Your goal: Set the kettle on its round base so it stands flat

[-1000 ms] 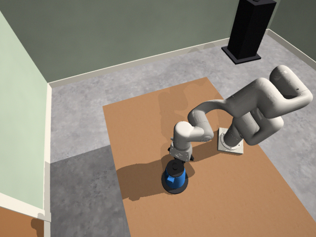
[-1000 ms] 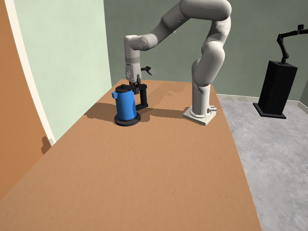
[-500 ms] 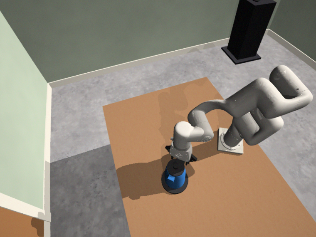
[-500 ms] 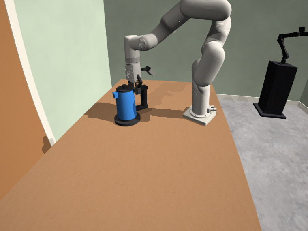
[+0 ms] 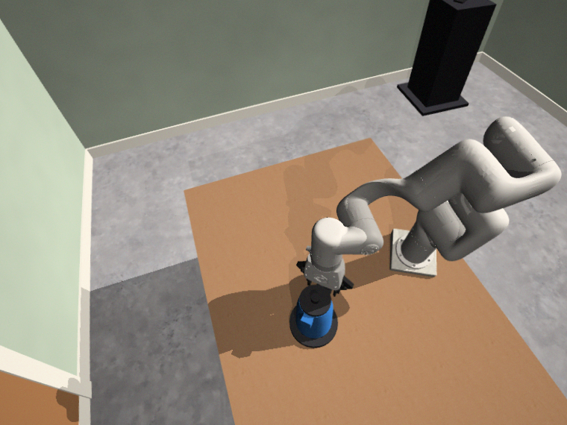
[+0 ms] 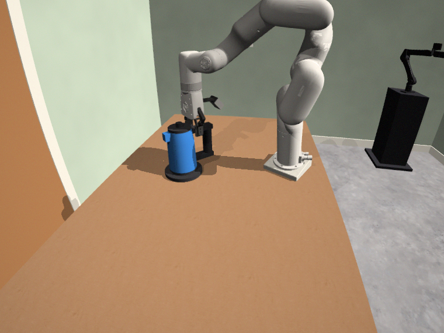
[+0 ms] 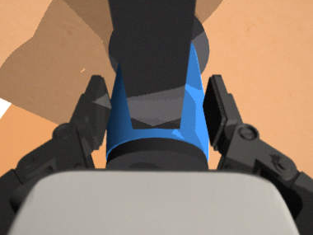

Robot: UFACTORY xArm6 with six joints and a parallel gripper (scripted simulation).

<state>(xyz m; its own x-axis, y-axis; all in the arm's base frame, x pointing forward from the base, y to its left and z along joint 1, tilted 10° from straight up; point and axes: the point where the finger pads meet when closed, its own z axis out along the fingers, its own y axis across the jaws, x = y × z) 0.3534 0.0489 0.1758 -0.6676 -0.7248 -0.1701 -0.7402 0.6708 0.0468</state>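
Right now the blue kettle is 2 cm ahead of my hand, 2 cm to the left of it and 6 cm below it. Also, from my hand: round black base: 4 cm ahead, 4 cm to the left, 16 cm below.
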